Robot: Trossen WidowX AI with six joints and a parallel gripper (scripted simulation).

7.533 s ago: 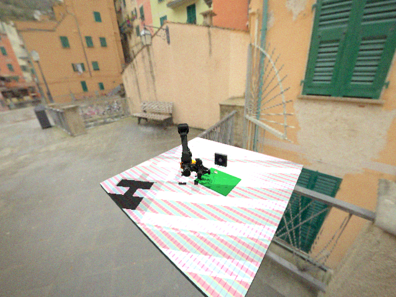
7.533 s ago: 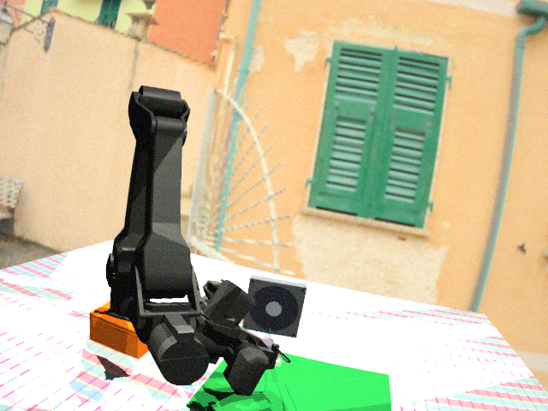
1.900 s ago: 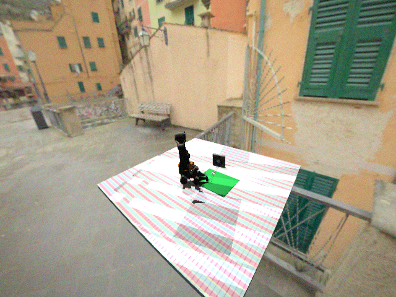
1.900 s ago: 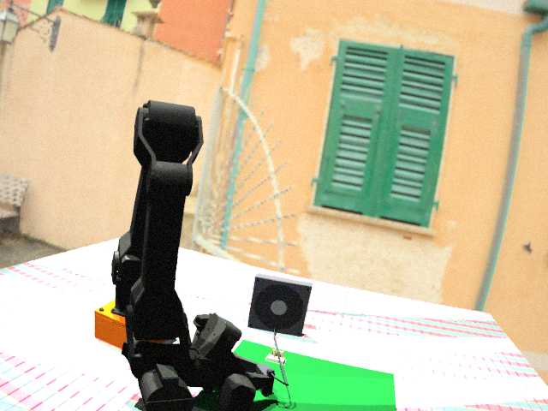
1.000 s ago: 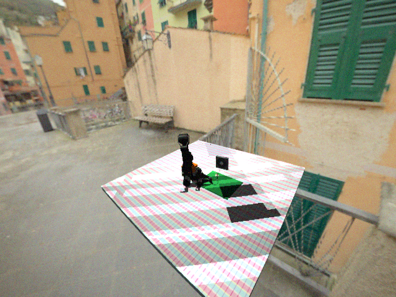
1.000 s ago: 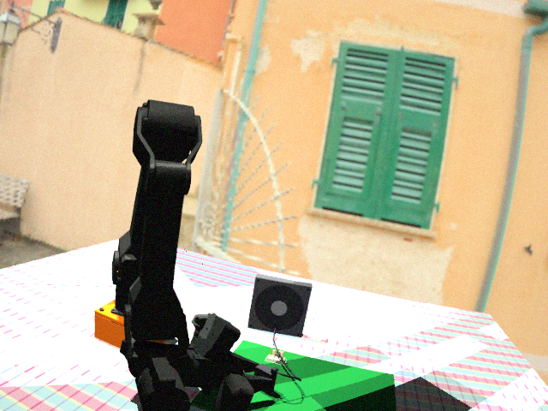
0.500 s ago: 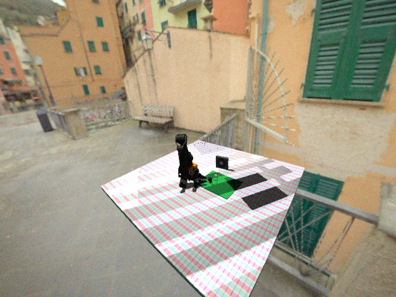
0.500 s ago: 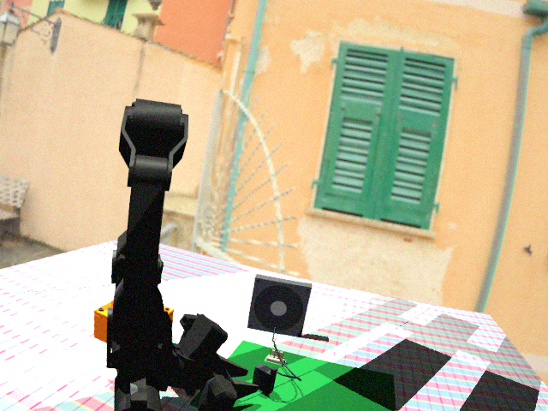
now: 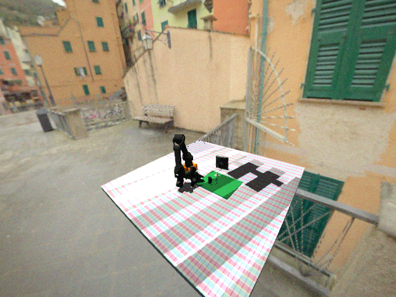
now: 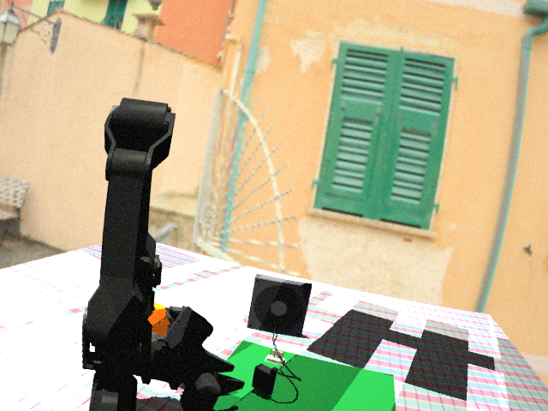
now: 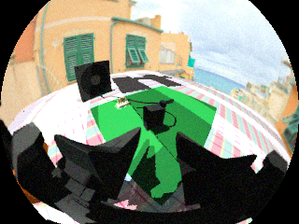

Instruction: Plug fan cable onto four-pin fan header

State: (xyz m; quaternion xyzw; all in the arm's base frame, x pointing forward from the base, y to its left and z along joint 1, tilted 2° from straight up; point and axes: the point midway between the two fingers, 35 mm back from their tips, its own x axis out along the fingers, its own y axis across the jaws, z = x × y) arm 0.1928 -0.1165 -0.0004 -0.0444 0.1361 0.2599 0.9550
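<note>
My gripper tip is 11 cm short of the green board, 5 cm to the right of it and 5 cm above it.
</note>
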